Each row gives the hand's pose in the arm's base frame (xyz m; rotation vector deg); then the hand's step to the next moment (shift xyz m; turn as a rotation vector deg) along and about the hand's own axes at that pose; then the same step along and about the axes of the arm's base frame.
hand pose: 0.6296 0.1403 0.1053 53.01 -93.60 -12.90
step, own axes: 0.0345 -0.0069 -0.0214 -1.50 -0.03 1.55
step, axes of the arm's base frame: 0.0222 -0.0206 0.0278 -1.38 0.47 -1.59
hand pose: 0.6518 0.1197 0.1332 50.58 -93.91 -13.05
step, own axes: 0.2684 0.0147 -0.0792 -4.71 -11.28 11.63
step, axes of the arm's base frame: 0.0625 -0.1398 0.2347 -5.78 -8.37 -13.46
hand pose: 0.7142 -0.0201 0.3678 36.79 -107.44 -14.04
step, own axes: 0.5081 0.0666 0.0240 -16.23 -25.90 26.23
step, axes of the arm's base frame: -0.1787 -0.2212 0.4270 -11.39 -16.23 -35.06
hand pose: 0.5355 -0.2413 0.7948 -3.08 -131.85 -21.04
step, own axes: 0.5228 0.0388 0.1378 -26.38 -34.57 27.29
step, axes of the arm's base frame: -0.4516 0.0361 0.2976 -6.48 -23.47 -45.20
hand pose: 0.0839 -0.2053 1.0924 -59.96 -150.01 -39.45
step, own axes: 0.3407 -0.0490 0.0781 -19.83 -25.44 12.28
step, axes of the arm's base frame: -0.2814 0.2079 0.0466 -4.11 -21.47 -26.71
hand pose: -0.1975 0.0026 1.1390 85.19 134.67 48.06
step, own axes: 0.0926 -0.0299 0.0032 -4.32 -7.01 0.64
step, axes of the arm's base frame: -0.0630 0.0734 -0.0105 -2.97 -5.84 -5.03
